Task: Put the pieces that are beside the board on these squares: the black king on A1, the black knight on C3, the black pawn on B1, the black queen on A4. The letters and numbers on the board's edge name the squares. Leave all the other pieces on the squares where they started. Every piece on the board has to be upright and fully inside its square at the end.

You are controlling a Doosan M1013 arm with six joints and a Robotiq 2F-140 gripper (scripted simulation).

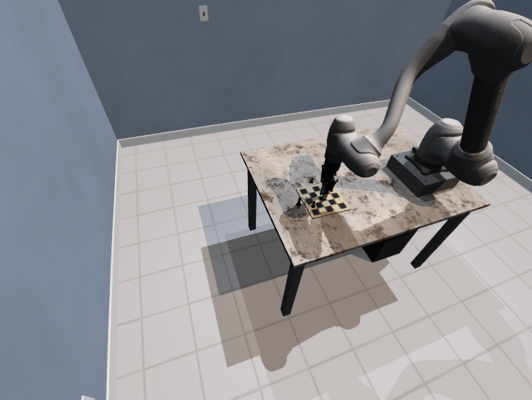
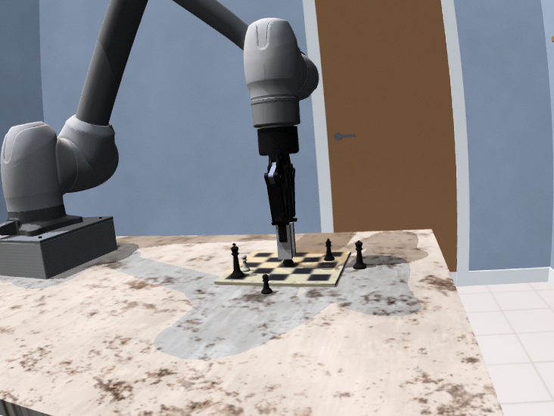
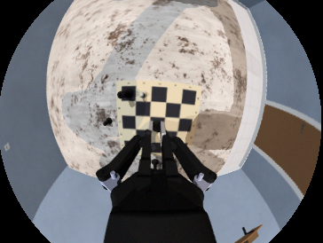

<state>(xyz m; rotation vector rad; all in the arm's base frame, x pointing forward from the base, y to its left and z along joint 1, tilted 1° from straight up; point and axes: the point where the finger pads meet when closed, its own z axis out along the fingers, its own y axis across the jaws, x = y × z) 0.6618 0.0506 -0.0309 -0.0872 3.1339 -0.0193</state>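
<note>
Now: hand 5 cm above the small chessboard. From my hand the other things lie so: black king: 7 cm behind, 8 cm to the right, 2 cm below; then white pawn: 7 cm behind, 4 cm to the right, 4 cm below; then black pawn: 1 cm ahead, 14 cm to the right, 4 cm below.
</note>
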